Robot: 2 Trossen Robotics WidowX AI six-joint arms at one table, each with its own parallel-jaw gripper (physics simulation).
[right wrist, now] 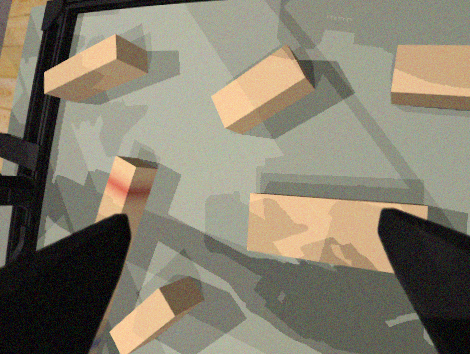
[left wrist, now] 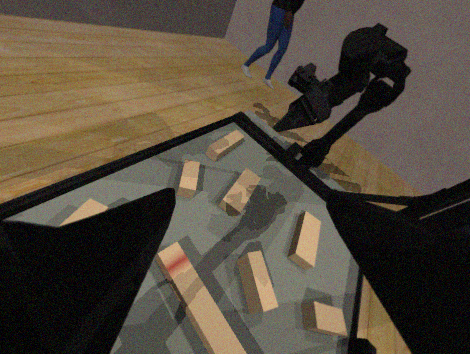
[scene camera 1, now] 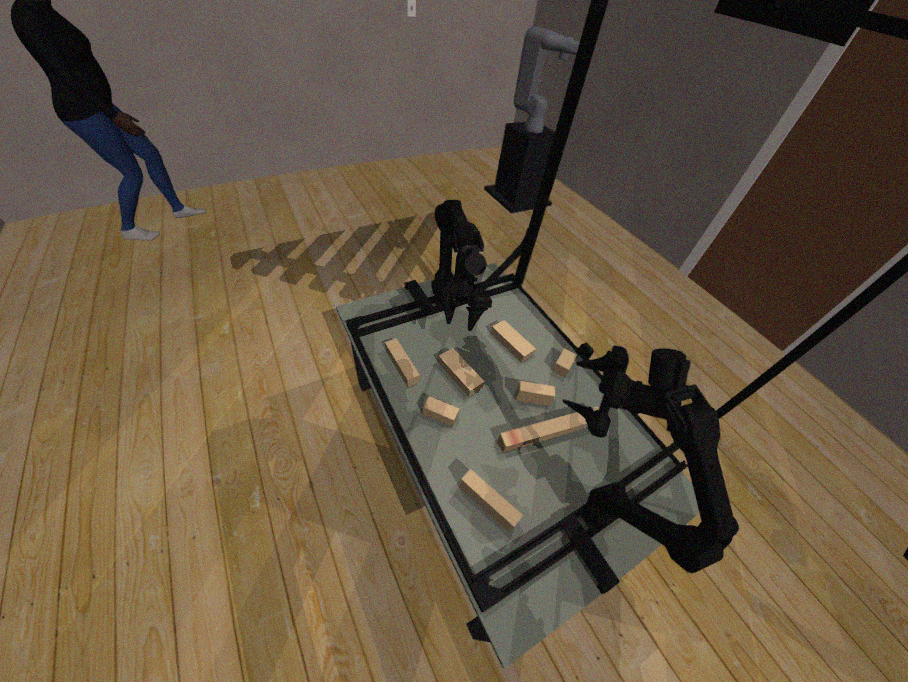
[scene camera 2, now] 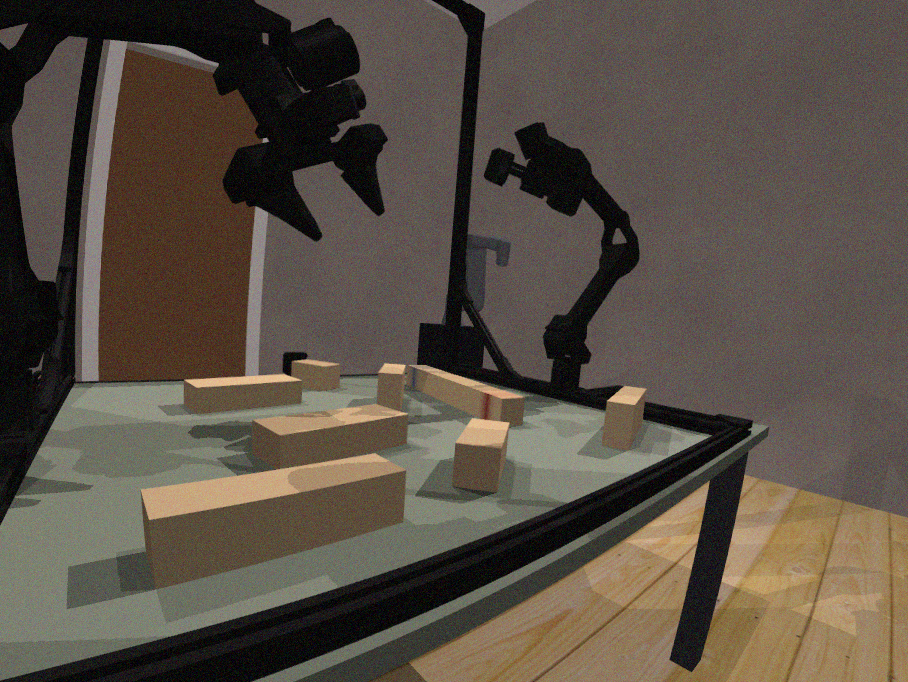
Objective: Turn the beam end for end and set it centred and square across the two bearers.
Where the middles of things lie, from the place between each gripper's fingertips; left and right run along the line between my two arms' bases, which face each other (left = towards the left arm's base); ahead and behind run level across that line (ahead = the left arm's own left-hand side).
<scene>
My left hand is 360 mm above the beam (scene camera 2: 485,402), 110 mm past it and 20 mm to the left of it.
My right gripper is now 320 mm to the right of the beam, 230 mm above it and 190 mm past it.
</scene>
